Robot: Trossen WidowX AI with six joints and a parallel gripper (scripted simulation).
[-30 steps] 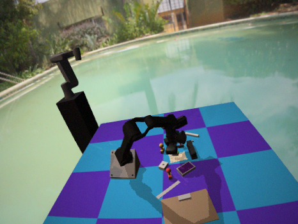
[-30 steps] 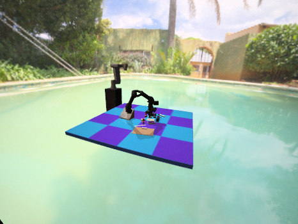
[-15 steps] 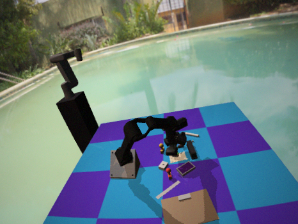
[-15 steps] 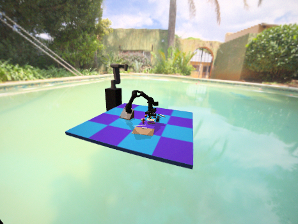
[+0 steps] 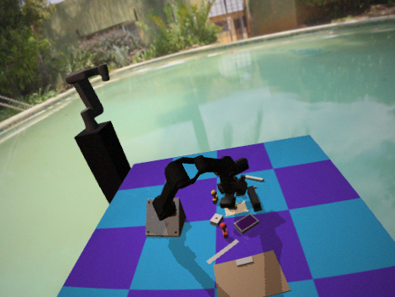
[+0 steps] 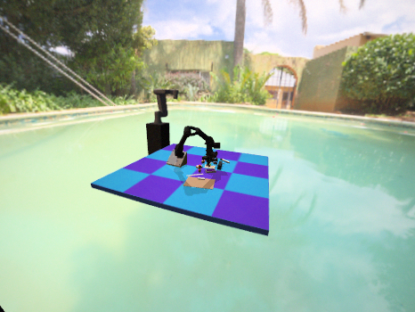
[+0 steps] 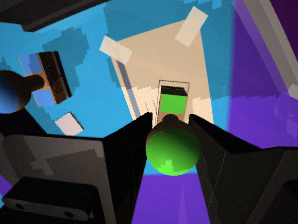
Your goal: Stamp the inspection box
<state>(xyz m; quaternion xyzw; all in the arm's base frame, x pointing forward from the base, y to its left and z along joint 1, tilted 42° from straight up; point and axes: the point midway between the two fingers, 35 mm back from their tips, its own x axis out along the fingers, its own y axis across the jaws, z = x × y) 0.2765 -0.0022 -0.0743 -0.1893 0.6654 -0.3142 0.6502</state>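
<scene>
Now: gripper tip right at the green-knobbed stamp. Also, from my gripper tip: white block: 8 cm behind, 6 cm to the right, 1 cm below; then cream card: 1 cm ahead, 3 cm below; then blue-knobbed stamp: 4 cm ahead, 10 cm to the left, 1 cm below.
</scene>
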